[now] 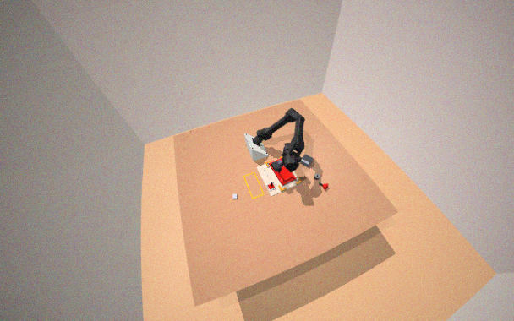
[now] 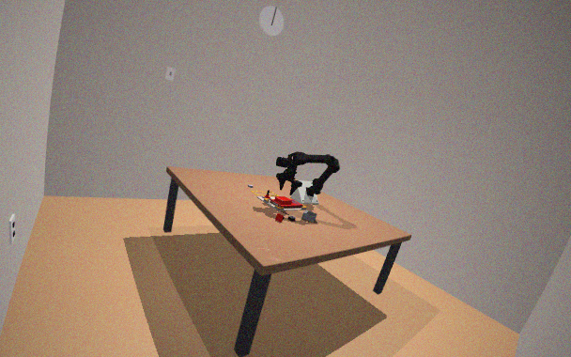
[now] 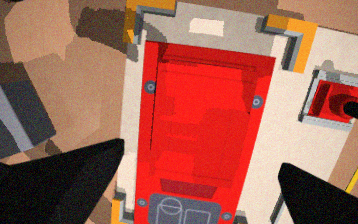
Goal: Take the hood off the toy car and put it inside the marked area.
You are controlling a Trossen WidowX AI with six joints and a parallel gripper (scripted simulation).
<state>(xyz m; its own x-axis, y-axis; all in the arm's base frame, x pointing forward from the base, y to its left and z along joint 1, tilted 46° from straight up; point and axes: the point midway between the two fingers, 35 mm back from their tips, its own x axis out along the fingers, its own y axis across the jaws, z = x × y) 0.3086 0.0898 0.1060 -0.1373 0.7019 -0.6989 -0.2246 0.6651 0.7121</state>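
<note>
My gripper tip is 50 mm above the red hood. Also, from my gripper tip: grey wheel 220 mm to the left, 80 mm below, 60 mm ahead.
</note>
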